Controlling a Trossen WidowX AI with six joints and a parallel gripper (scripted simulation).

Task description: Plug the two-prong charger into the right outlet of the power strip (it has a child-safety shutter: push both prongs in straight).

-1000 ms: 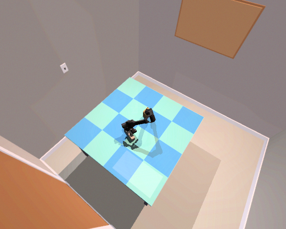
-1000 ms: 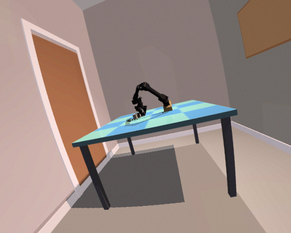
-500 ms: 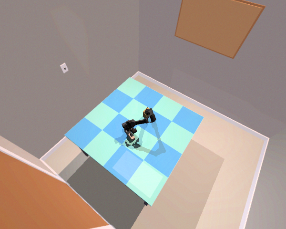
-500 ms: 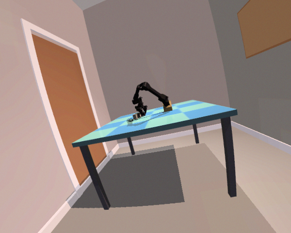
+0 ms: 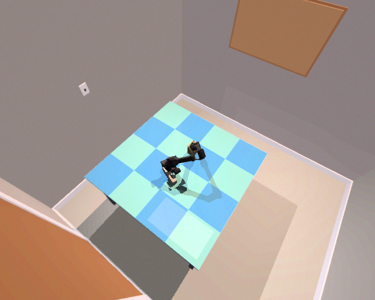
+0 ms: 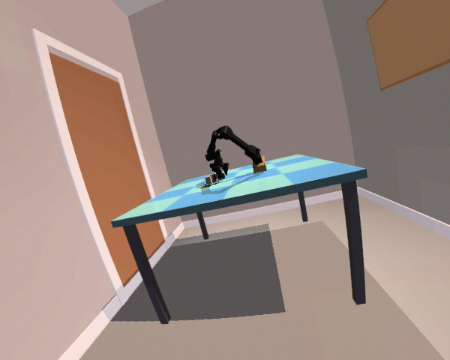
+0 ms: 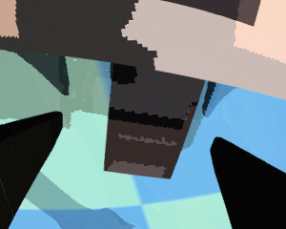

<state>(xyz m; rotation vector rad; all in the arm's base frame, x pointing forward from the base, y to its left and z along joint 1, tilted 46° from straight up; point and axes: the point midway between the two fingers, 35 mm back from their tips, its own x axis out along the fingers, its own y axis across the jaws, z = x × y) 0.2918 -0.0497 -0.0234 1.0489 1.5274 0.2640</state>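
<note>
Right now the two-prong charger is 3 cm ahead of my gripper tip, 2 cm to the right of it and 1 cm above it.
</note>
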